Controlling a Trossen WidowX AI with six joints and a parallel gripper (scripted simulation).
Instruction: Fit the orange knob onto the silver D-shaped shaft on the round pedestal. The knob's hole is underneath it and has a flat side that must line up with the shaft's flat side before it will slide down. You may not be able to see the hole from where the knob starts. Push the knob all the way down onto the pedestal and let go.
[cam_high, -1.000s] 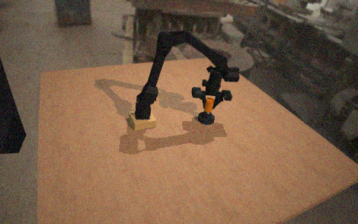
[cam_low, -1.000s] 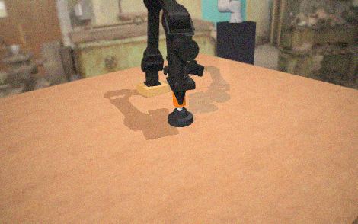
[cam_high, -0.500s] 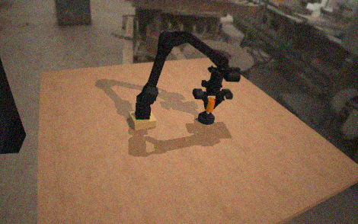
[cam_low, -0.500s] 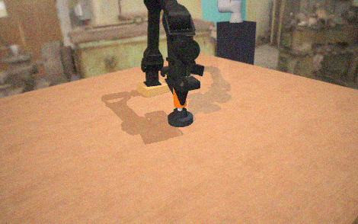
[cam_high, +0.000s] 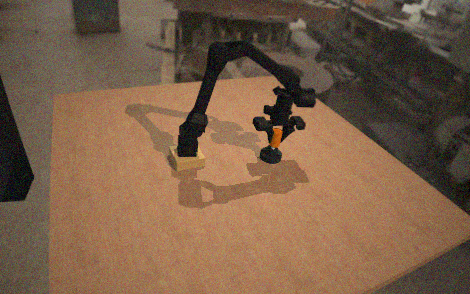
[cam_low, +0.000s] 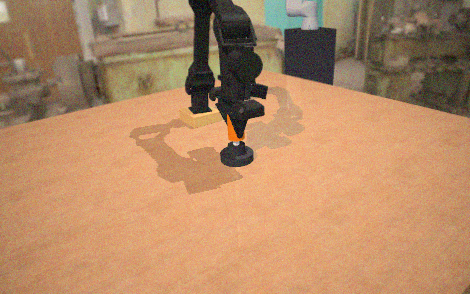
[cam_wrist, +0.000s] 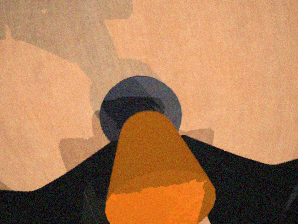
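The round pedestal lies 40 mm below my gripper tip. Also, from my gripper tip: orange knob 30 mm above.
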